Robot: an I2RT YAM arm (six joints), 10 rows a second.
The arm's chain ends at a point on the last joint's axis. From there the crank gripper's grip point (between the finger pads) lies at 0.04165 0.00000 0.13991 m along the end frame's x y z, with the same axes.
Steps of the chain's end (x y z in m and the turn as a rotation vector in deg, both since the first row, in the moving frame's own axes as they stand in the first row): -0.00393, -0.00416, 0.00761, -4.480, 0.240, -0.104; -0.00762, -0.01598, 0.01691, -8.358, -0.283, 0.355; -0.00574, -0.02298, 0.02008, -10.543, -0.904, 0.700; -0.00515, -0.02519, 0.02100, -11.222, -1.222, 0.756; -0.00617, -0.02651, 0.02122, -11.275, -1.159, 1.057; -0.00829, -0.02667, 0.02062, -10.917, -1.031, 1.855
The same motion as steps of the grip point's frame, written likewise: -0.00334, 0.00669, 0.00701, -4.480, 0.240, -0.104; -0.00837, 0.00463, 0.01561, -8.358, -0.283, 0.355; -0.00810, 0.00317, 0.01831, -10.543, -0.904, 0.700; -0.00831, 0.00265, 0.01912, -11.222, -1.222, 0.756; -0.00925, 0.00166, 0.01925, -11.275, -1.159, 1.057; -0.01125, 0.00119, 0.01868, -10.917, -1.031, 1.855
